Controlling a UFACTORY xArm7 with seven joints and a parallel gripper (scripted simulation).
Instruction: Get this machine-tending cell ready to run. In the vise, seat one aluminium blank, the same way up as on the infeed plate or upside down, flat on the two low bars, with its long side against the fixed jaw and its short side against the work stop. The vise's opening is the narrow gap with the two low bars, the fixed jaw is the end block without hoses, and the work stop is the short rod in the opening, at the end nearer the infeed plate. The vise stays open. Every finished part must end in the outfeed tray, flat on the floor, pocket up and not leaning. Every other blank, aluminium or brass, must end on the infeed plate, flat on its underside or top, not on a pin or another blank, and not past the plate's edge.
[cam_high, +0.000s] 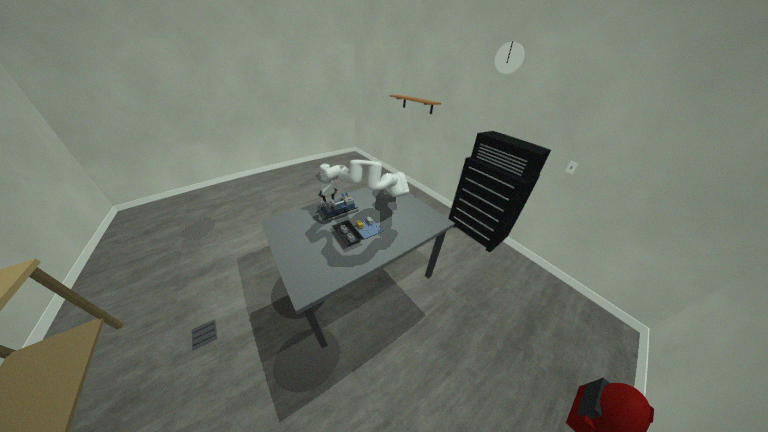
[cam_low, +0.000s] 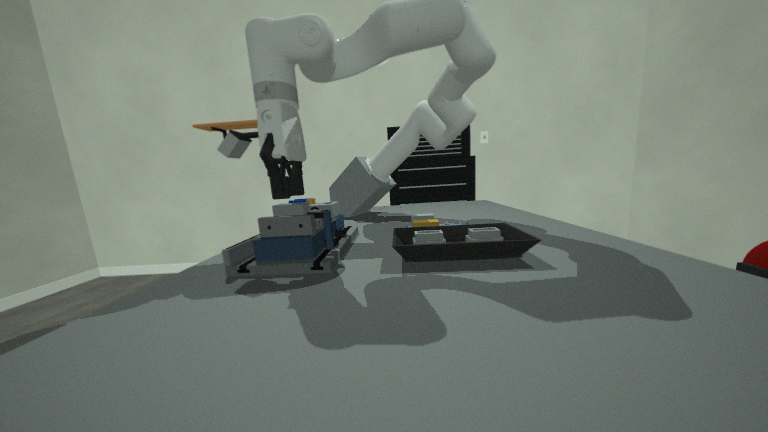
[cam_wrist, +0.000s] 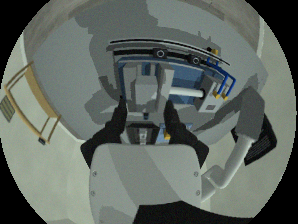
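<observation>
My gripper is now 50 mm above the grey aluminium blank. From my hand the other things lie so: vise 110 mm below, 70 mm behind; brass blank 270 mm to the left, 120 mm below, 120 mm behind.
</observation>
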